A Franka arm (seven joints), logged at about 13 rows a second.
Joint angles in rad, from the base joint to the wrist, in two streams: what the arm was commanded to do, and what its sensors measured. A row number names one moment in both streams.
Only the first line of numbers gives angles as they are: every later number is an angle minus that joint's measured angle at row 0.
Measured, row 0:
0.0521 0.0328 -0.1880 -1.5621 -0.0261 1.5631 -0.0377
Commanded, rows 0 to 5:
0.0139 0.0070 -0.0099 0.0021 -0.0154 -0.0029 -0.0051
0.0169 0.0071 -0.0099 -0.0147 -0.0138 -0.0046 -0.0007
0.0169 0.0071 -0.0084 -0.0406 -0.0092 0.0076 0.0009
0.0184 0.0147 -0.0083 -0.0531 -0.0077 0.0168 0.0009
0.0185 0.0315 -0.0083 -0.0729 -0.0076 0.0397 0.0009
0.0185 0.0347 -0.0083 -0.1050 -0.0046 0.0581 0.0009
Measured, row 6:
0.0046 0.0226 0.0005 -0.0608 -0.0006 0.0207 -0.0006
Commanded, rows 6 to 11:
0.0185 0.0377 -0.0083 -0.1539 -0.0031 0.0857 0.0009
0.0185 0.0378 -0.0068 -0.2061 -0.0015 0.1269 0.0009
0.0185 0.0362 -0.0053 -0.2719 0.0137 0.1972 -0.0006
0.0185 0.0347 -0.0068 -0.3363 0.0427 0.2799 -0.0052
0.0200 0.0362 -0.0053 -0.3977 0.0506 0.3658 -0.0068
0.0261 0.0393 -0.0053 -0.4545 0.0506 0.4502 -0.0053
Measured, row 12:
0.0078 0.0643 0.0027 -0.3437 0.0332 0.3297 -0.0011
